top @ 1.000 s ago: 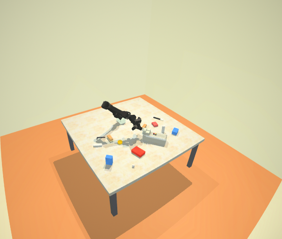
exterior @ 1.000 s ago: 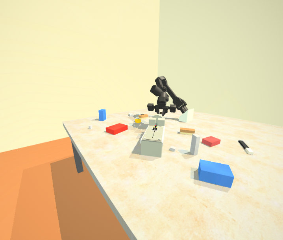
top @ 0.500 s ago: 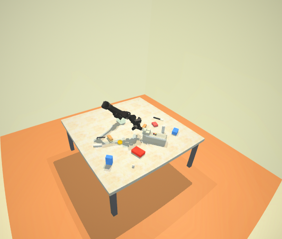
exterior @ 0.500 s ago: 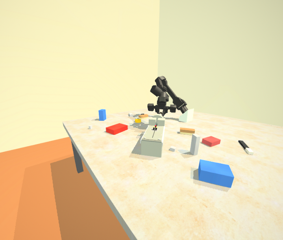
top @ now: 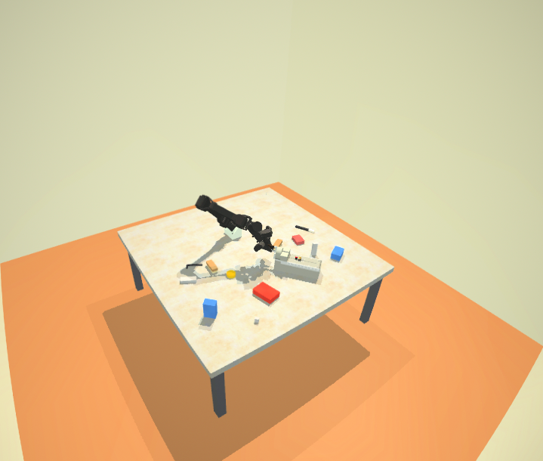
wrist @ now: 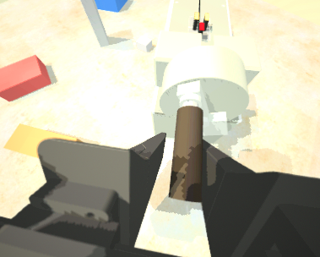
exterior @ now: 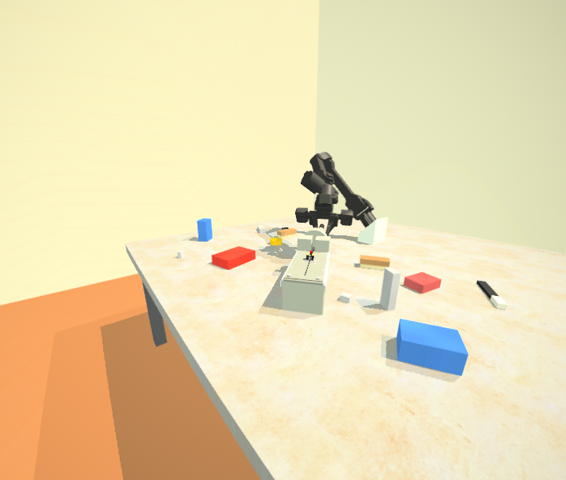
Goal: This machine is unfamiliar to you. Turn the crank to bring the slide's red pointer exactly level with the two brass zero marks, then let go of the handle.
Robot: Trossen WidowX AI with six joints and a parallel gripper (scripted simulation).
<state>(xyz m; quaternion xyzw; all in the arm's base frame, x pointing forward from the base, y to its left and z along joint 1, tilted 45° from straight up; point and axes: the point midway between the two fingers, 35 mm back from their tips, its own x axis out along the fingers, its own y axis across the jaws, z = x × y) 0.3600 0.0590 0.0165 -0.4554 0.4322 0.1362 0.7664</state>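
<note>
The crank is 20 mm above my gripper tip and 10 mm to the right of it. Also, from my gripper tip: brown crank handle (30 mm above, 10 mm to the right, 10 mm behind); then red pointer (120 mm ahead, 80 mm to the left); then yellow disc (270 mm to the right, 80 mm below, 20 mm behind).
</note>
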